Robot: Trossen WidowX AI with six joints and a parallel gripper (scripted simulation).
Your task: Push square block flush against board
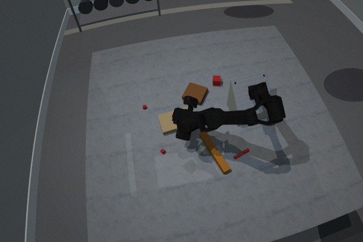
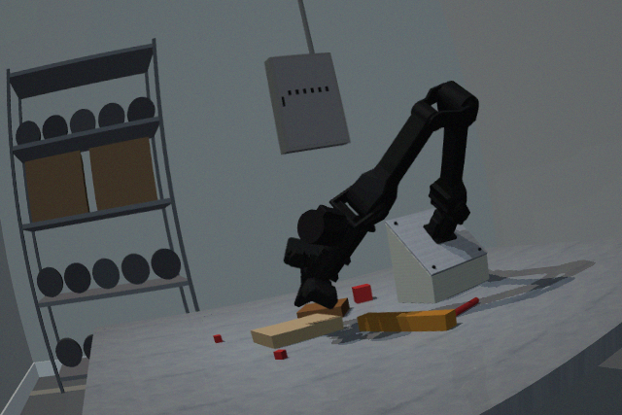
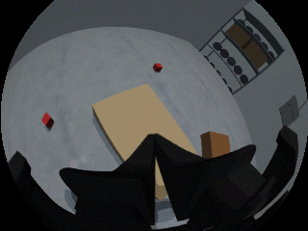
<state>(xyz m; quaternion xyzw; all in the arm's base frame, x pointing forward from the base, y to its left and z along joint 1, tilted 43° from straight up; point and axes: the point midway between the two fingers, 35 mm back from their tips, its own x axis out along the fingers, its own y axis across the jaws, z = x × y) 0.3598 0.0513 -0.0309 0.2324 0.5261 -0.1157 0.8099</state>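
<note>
Right now my gripper tip is 20 mm to the left of the tan slab and 60 mm above it. The rest, counted from my gripper tip: long orange bar 120 mm behind, 180 mm to the left, 60 mm below; red stick 240 mm behind, 230 mm to the left, 70 mm below; brown square block 130 mm behind, 160 mm to the right, 60 mm below.
</note>
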